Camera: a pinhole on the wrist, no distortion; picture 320 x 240 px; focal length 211.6 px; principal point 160.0 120.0 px. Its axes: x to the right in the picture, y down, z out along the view. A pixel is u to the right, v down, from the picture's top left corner.
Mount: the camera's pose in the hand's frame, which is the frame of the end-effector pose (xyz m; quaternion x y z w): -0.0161 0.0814 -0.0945 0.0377 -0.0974 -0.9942 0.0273
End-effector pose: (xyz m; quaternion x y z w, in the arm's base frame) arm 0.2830 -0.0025 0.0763 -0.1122 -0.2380 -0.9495 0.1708
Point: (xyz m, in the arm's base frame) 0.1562 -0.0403 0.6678
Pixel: 22.3 113.4
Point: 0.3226 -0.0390 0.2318
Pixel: 108.4 136.2
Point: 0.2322 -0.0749 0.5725
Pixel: 41.2 95.2
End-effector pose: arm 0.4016 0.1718 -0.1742 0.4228 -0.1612 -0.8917 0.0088
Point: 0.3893 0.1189 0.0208
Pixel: 256.8 127.3
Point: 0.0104 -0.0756 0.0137
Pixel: 63.6 47.0
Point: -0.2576 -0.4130 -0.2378
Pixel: outside the picture
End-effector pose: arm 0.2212 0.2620 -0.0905 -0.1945 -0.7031 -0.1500 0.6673
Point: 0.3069 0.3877 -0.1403
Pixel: outside the picture
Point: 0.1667 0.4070 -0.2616
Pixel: 272.4 127.9
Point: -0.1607 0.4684 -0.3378
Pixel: 226.4 185.0
